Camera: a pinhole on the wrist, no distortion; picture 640 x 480 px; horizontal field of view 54.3 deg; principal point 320.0 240.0 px. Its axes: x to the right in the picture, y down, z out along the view. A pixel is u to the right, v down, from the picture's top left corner.
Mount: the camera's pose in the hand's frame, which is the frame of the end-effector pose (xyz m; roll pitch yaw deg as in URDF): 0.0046 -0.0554 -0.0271 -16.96 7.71 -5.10
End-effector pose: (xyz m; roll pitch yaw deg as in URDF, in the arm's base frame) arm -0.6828 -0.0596 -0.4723 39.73 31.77 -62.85
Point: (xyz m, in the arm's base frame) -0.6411 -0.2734 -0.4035
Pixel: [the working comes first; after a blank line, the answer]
In the camera's frame: 0.0988 0.0614 0.2389

578.1 400.4
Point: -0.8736 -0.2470 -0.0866
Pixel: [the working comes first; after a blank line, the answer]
In the camera's frame: -0.2102 -0.0524 0.4551

31.8 168.2
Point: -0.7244 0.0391 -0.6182
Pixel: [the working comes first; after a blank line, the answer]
In the camera's frame: 0.0020 -0.0184 -0.1284

behind the camera
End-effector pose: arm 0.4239 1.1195 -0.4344 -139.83 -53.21 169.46
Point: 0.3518 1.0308 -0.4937
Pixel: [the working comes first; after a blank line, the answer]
In the camera's frame: -0.0422 -0.0164 0.1498

144.3 171.6
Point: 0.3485 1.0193 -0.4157
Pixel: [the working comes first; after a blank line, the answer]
In the camera's frame: 0.0272 -0.0426 0.1229

458.2 23.8
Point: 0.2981 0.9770 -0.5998
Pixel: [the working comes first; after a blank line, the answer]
In the camera's frame: -0.1175 -0.0379 0.2543

31.7 147.0
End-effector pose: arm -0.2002 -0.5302 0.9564 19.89 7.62 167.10
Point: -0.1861 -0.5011 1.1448
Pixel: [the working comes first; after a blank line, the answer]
In the camera's frame: -0.0726 0.0219 0.2206

114.6 302.1
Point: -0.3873 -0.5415 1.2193
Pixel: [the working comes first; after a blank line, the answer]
In the camera's frame: 0.0821 0.1194 0.3399

470.8 459.2
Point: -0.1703 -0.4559 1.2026
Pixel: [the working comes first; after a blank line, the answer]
In the camera's frame: -0.0925 -0.0231 0.2773

111.9 188.0
